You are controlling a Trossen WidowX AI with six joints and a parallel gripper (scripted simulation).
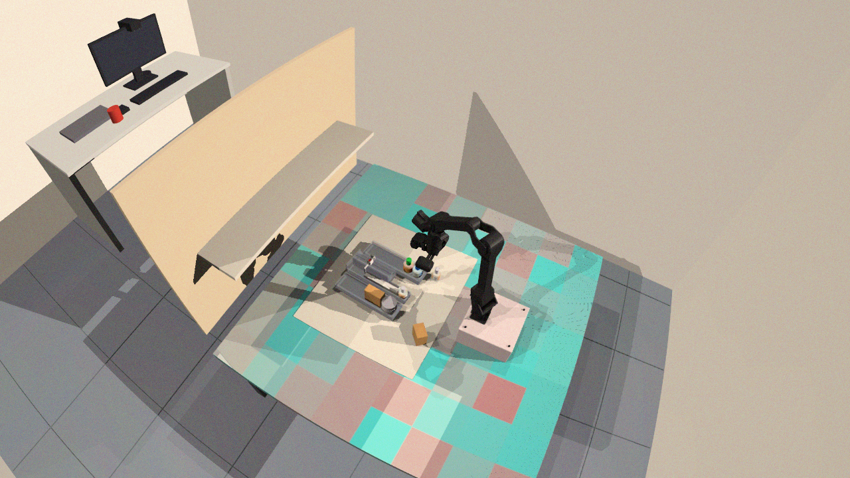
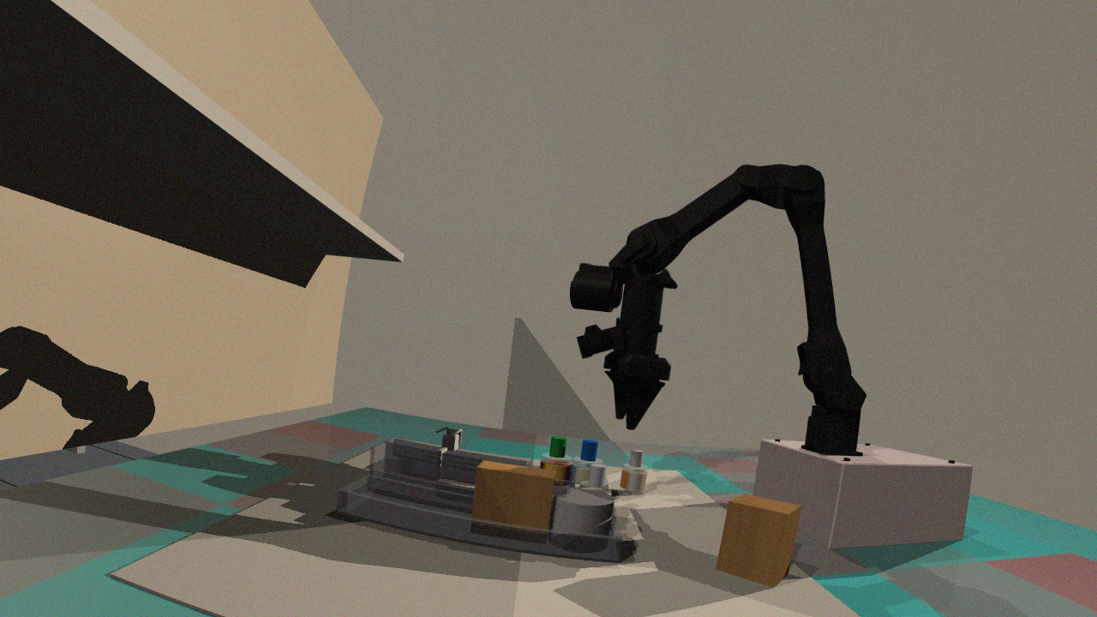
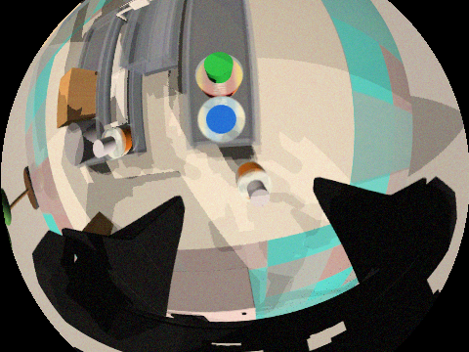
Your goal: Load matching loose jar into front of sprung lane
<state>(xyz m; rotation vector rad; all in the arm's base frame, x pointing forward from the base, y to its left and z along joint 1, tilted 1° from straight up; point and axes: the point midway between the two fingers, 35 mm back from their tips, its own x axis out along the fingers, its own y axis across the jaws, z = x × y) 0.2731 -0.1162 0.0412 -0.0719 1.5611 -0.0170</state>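
My gripper tip is 60 mm short of the grey cylinder, 220 mm to the right of it and 80 mm above it. The rest, counted from my gripper tip: orange box: 130 mm ahead, 210 mm to the left, 70 mm below; grey lane rack: 190 mm ahead, 110 mm to the left, 90 mm below.
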